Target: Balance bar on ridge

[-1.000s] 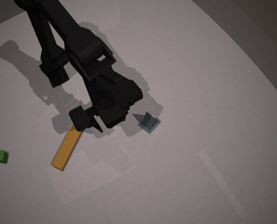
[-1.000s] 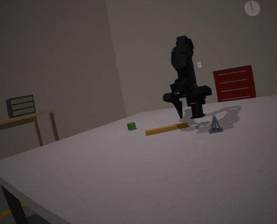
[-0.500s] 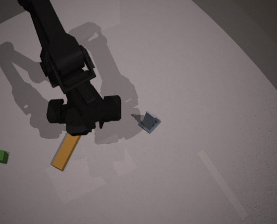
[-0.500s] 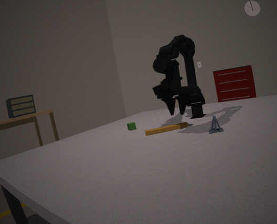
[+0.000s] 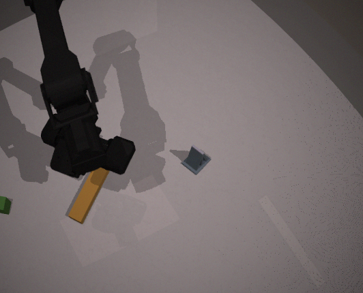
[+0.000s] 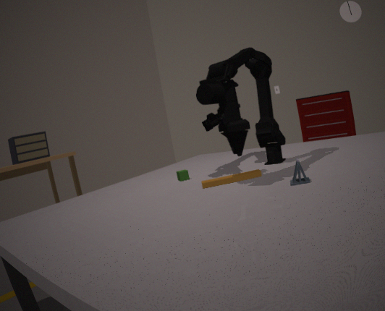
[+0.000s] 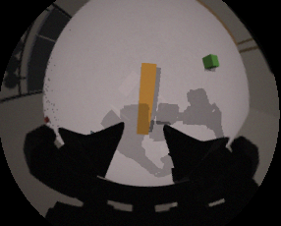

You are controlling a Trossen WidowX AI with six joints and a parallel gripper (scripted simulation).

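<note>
My gripper tip is now 70 mm above the orange bar, 20 mm to the left of it and 20 mm short of it. From my gripper tip the other things lie so: small green cube 250 mm to the right, 60 mm below, 40 mm behind.
</note>
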